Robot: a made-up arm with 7 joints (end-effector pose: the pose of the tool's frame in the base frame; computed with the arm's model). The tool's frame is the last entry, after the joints. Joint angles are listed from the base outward.
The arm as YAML. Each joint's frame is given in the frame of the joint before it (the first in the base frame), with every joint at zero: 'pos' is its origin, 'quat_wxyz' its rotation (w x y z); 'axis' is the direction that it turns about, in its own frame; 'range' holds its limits. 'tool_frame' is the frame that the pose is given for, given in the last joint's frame.
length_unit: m
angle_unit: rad
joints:
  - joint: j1
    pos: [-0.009, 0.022, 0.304]
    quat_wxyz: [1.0, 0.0, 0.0, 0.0]
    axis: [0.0, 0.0, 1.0]
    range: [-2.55, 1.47]
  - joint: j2
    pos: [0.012, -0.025, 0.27]
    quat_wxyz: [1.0, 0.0, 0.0, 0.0]
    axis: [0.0, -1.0, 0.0]
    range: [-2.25, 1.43]
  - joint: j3
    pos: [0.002, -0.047, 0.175]
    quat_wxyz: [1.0, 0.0, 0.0, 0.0]
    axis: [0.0, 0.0, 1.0]
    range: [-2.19, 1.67]
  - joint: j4
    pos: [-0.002, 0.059, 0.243]
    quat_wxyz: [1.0, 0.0, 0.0, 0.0]
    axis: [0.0, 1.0, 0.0]
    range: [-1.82, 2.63]
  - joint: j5
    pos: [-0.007, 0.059, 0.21]
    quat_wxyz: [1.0, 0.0, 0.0, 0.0]
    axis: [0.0, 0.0, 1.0]
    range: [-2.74, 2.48]
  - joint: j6
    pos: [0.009, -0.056, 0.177]
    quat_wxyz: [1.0, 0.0, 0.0, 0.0]
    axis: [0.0, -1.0, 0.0]
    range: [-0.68, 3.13]
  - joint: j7
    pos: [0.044, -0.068, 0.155]
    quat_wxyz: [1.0, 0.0, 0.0, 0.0]
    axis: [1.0, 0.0, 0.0]
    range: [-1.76, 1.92]
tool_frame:
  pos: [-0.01, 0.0, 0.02]
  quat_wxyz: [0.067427, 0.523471, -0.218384, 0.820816]
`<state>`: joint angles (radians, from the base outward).
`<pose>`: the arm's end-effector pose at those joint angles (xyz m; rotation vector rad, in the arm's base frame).
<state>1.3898 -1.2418 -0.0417 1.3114 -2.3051 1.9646 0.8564</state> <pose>-0.1380 0.6670 0.4039 -0.5209 -2.2666 -0.9573</pose>
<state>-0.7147 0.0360 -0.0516 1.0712 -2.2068 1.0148 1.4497</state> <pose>0.4292 -0.0988 1.2979 0.0638 -0.4187 1.4702</pose>
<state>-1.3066 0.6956 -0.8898 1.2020 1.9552 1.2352 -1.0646</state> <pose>-0.4326 -0.0699 1.1394 -0.9583 -0.8711 2.0525</pose>
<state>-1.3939 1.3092 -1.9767 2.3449 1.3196 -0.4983 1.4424</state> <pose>-0.3659 -0.1270 0.6382 -0.2149 0.6882 -0.4375</pose>
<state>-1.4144 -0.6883 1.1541 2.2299 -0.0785 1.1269 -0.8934</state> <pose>0.4005 -0.2110 0.6412 -2.6792 -0.1900 -1.3468</pose>
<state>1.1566 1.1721 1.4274 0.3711 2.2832 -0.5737 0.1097</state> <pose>-0.5217 -0.7572 0.6746 1.0054 -2.8268 0.4587</pose>
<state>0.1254 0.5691 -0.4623 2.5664 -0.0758 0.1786 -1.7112</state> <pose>0.2726 -0.1351 0.6877 -2.2739 -1.5148 -0.7477</pose>
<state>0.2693 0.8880 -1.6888 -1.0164 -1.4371 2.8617 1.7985</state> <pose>-0.2421 0.1712 0.9915 -0.5393 0.8628 1.4485</pose>
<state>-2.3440 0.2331 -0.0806 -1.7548 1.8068 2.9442 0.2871</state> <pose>0.2522 0.2340 1.0137 -0.2763 -0.9422 -1.6326</pose>
